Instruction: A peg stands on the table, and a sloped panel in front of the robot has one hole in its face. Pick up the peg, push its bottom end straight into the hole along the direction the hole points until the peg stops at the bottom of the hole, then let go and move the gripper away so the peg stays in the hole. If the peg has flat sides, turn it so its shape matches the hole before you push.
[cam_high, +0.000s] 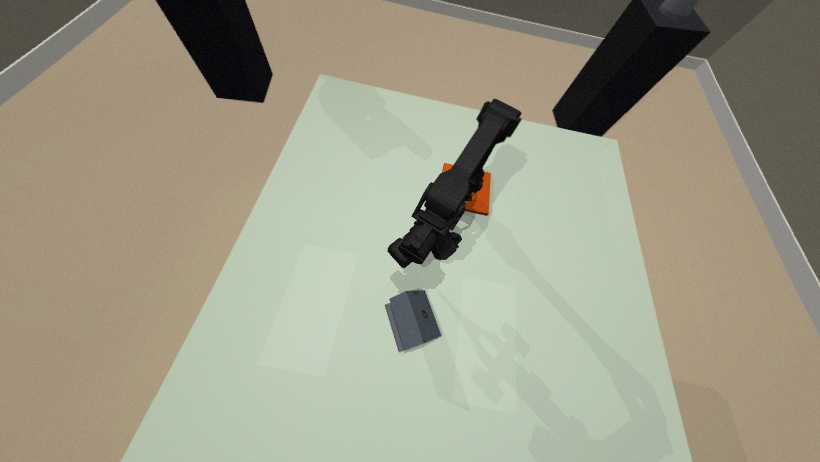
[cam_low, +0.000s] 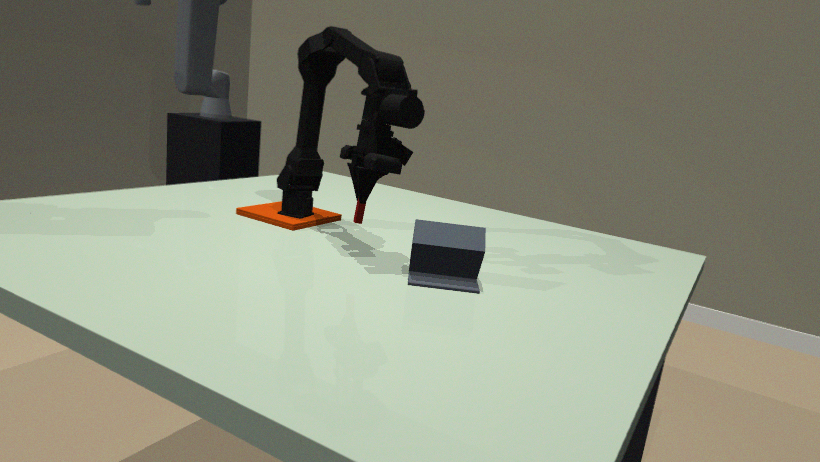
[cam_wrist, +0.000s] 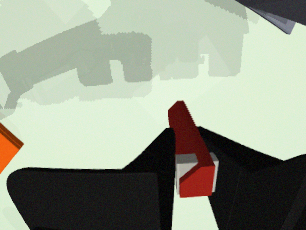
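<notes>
Now: gripper tip 180 mm short of the grey sloped panel, 10 mm to the right of it and 70 mm above it. The rest, counted from my gripper tip: red peg: 20 mm above.
</notes>
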